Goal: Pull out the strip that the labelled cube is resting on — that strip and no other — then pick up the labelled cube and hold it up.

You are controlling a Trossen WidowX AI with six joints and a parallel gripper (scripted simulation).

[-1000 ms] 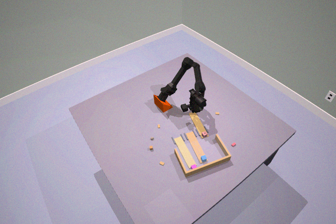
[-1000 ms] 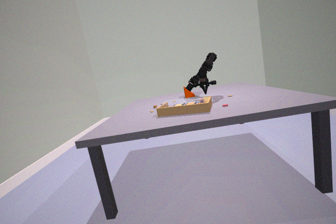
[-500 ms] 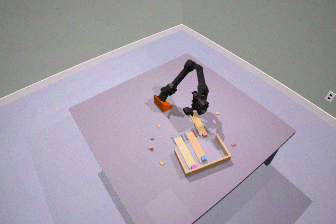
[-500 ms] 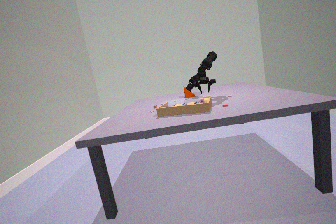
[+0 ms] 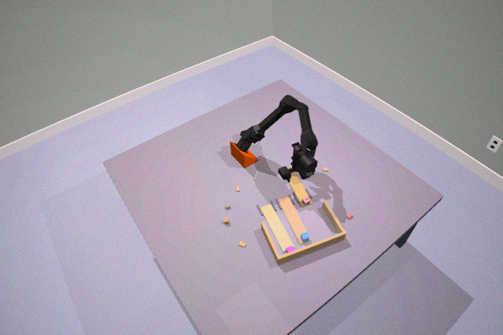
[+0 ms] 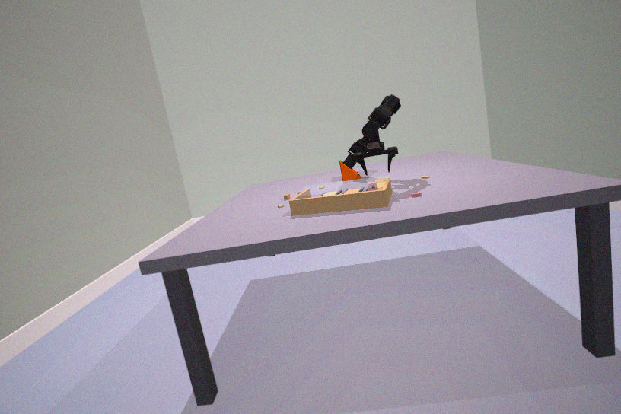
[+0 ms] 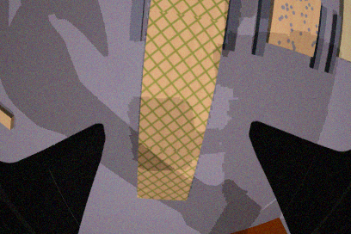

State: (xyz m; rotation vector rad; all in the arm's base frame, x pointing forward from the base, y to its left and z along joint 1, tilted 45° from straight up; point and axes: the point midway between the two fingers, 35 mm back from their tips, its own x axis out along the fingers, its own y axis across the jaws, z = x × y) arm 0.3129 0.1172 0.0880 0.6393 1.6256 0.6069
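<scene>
Right now the cube is 12 cm ahead of my gripper tip, 3 cm to the right of it and 3 cm below it. The rest, counted from my gripper tip: red piece (29 cm ahead, 11 cm to the left, 4 cm below).
</scene>
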